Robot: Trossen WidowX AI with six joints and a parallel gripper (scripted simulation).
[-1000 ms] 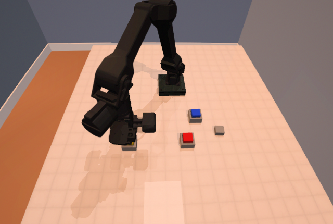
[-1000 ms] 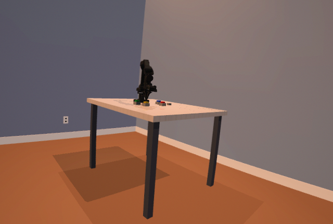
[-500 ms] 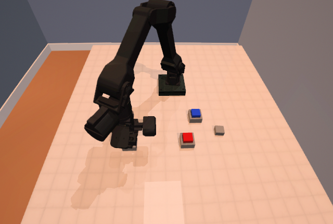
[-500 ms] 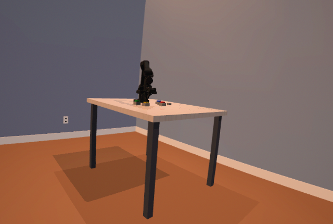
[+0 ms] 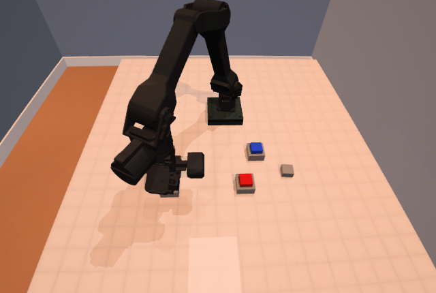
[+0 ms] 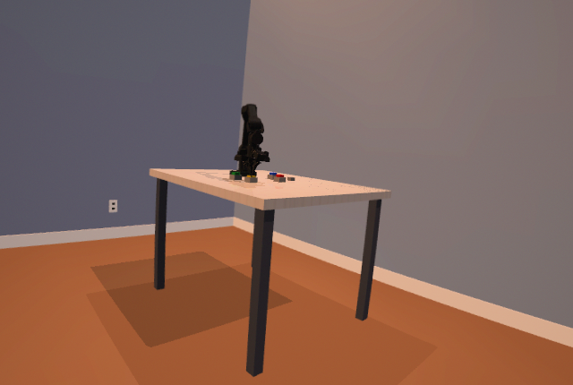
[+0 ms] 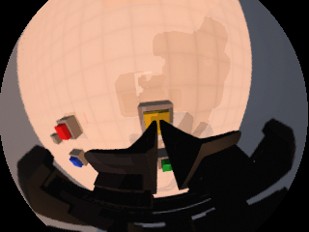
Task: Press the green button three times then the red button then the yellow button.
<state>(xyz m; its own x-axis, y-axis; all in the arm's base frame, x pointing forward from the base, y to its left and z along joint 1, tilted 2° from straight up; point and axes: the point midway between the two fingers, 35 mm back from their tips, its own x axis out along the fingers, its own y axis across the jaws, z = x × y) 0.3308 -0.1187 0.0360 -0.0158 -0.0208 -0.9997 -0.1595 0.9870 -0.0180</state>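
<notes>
Right now the yellow button is 1 cm below my gripper tip. The rest, counted from my gripper tip: red button 20 cm to the left, 4 cm behind; then blue button 22 cm to the left, 15 cm behind; then green button 10 cm behind, 4 cm to the right.
</notes>
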